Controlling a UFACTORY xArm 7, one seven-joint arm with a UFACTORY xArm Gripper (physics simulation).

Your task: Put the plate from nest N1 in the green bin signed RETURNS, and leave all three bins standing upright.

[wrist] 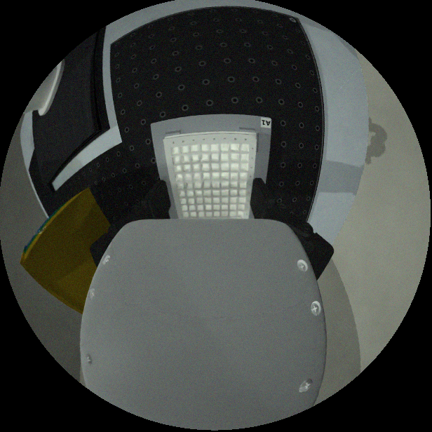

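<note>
A white plate (211, 167) with a grid of square wells lies flat in a grey nest (210, 123). The nest has a small label at its upper right corner that reads A1, upside down. My gripper (208, 190) is open and empty, with one black finger at each long side of the plate. The gap in height between fingertips and plate is hard to tell. The near end of the plate is hidden behind the grey gripper body. A thin green and blue strip shows along the outer edge of a yellow bin (67, 247); the RETURNS sign does not show.
The nest is on a black board (217, 91) with rows of small holes. A dark panel (72, 100) with a raised edge and a pale border lies at the left. Part of a white round-ended object (51, 89) shows at the upper left. The yellow bin stands left of my gripper.
</note>
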